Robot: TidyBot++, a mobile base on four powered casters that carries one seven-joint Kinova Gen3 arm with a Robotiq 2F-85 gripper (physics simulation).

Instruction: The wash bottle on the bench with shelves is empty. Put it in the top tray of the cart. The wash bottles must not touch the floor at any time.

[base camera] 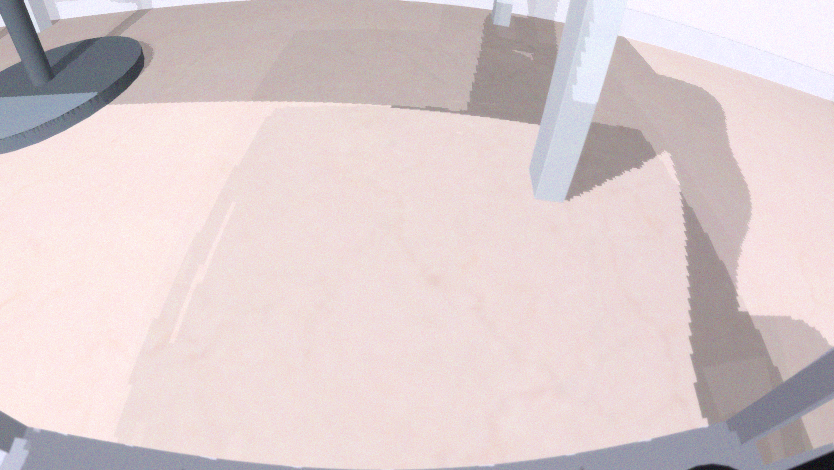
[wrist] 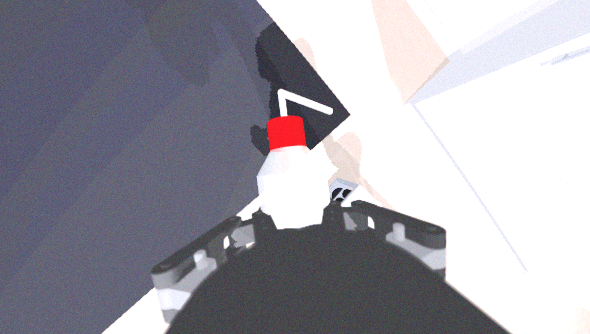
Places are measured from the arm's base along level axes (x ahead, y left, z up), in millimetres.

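Where they show: gripper, fingertip midpoint: (wrist: 295,204).
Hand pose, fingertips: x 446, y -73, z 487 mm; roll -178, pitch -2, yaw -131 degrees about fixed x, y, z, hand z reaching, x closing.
After its pixels a point has its place.
A white wash bottle (wrist: 295,185) {x 470, y -92, z 546 mm} with a red cap and a bent white spout is held between the fingers of my gripper (wrist: 295,204) {x 446, y -73, z 487 mm}, at the middle of the wrist view. The gripper is shut on its body, and the lower part of the bottle is hidden by the gripper. A dark bench top (wrist: 125,150) {x 704, y 74, z 366 mm} lies below and to the left of the bottle, and its corner shows just beyond the spout. The cart cannot be made out in either view.
In the base view, a pale square leg (base camera: 563,134) {x 485, y -196, z -297 mm} stands on the floor right of centre, with another leg (base camera: 501,12) {x 1122, y -275, z -360 mm} farther back. A dark round stool base (base camera: 110,67) stands at the upper left. In the wrist view, white furniture (wrist: 500,150) {x -288, y -869, z 8 mm} lies to the right.
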